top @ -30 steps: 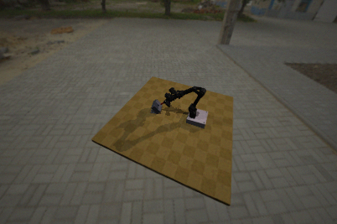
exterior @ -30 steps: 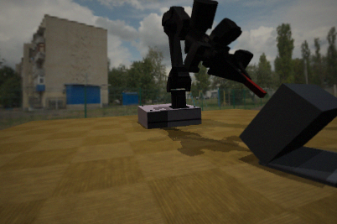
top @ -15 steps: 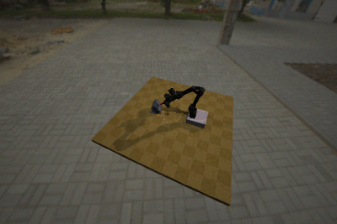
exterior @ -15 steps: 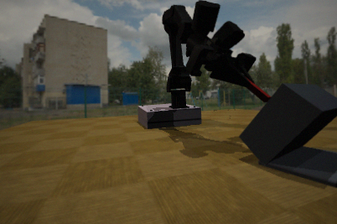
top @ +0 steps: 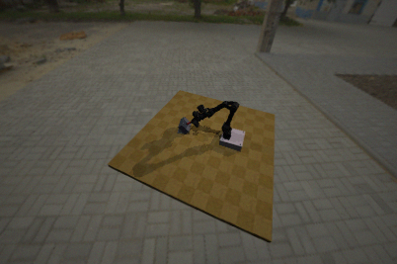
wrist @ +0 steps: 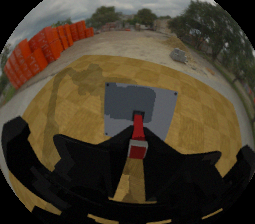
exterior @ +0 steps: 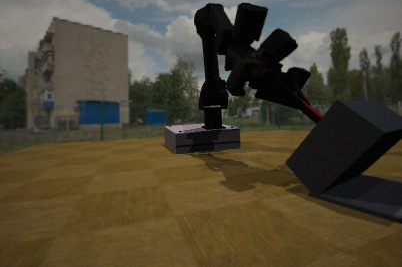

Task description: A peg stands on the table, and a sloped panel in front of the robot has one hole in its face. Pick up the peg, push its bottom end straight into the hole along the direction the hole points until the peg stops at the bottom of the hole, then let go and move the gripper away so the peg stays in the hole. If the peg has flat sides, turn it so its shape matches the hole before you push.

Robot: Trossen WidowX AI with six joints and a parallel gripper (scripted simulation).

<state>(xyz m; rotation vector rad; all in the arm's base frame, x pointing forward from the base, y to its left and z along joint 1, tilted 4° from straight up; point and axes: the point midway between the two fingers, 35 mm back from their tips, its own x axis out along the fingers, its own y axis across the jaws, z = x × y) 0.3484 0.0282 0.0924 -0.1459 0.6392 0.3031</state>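
My gripper tip is now 6 cm short of the dark sloped panel, 5 cm above it and 2 cm to the right of it. Also, from my gripper tip: red peg 1 cm behind, 1 cm above; then flat panel foot 11 cm below, 8 cm ahead, 2 cm to the left.
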